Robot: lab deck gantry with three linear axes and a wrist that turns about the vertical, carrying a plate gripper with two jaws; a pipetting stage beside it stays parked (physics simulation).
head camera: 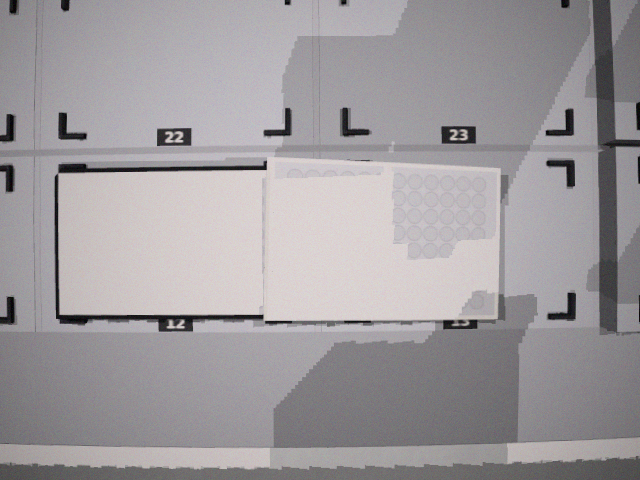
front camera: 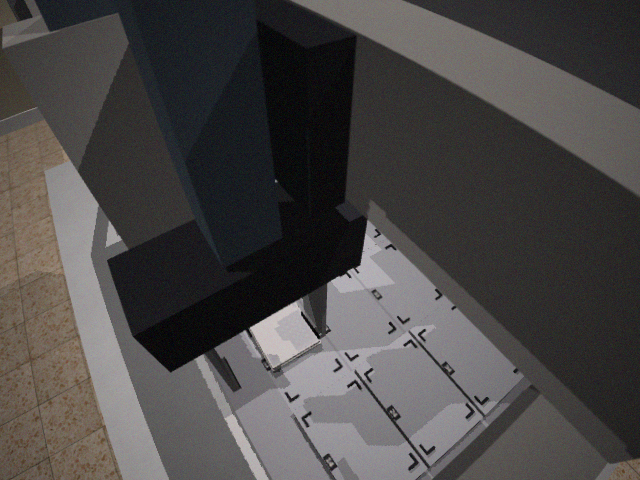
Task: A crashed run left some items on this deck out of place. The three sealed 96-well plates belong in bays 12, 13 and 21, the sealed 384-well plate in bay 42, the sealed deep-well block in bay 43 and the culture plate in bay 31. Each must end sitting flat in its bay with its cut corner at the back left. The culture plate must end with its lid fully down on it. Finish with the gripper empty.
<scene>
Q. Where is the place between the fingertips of the gripper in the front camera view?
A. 272,349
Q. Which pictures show the black-rimmed sealed 96-well plate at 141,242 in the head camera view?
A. The head camera view only.
</scene>
